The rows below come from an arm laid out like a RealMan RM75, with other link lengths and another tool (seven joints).
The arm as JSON. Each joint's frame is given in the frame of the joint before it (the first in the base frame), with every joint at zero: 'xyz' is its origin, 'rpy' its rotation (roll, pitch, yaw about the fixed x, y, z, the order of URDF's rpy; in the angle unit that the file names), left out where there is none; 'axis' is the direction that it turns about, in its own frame. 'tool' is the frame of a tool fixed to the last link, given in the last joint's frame.
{
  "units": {
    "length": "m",
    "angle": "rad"
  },
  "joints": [
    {
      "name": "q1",
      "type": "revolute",
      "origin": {
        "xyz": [
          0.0,
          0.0,
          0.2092
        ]
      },
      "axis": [
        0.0,
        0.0,
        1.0
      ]
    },
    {
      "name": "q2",
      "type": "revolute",
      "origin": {
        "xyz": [
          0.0,
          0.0,
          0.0
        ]
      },
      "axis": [
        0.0,
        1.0,
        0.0
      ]
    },
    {
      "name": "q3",
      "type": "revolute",
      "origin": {
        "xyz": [
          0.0,
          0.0,
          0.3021
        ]
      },
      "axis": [
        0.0,
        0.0,
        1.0
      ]
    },
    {
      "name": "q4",
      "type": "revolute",
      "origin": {
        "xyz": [
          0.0,
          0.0,
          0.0
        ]
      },
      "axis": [
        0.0,
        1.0,
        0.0
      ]
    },
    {
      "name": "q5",
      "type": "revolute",
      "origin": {
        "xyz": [
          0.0,
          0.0,
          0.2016
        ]
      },
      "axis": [
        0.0,
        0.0,
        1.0
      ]
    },
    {
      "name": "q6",
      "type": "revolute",
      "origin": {
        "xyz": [
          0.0,
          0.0,
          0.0
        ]
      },
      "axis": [
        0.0,
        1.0,
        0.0
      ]
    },
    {
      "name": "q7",
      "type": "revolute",
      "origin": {
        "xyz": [
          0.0,
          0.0,
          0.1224
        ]
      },
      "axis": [
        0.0,
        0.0,
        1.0
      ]
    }
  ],
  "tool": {
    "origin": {
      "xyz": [
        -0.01,
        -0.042,
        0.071
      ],
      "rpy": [
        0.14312,
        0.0,
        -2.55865
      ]
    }
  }
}
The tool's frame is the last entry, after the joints.
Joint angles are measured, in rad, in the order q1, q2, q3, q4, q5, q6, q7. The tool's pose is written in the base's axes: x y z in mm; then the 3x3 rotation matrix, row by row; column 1 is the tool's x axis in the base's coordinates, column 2 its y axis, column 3 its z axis. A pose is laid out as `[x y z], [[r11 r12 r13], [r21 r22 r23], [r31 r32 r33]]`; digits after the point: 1 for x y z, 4 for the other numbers.
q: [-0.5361 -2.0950 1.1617 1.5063 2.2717 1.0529 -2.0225]
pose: [-175.3 489.0 19.8], [[-0.9291 0.3676 0.0414], [0.3051 0.6984 0.6475], [0.2091 0.6142 -0.7610]]
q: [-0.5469 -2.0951 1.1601 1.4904 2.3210 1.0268 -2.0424]
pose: [-181.3 494.7 23.2], [[-0.9320 0.3624 0.0066], [0.2735 0.6913 0.6688], [0.2378 0.6252 -0.7434]]
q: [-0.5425 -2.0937 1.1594 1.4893 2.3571 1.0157 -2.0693]
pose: [-189.7 495.5 27.0], [[-0.9374 0.3474 -0.0232], [0.2390 0.6907 0.6825], [0.2531 0.6343 -0.7305]]
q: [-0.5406 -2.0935 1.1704 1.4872 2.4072 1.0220 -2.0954]
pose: [-197.7 494.6 25.1], [[-0.9358 0.3459 -0.0677], [0.2109 0.7035 0.6787], [0.2824 0.6209 -0.7313]]
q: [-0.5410 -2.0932 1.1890 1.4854 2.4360 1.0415 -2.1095]
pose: [-200.7 492.4 18.3], [[-0.9307 0.3526 -0.0976], [0.2052 0.7240 0.6586], [0.3029 0.5929 -0.7462]]
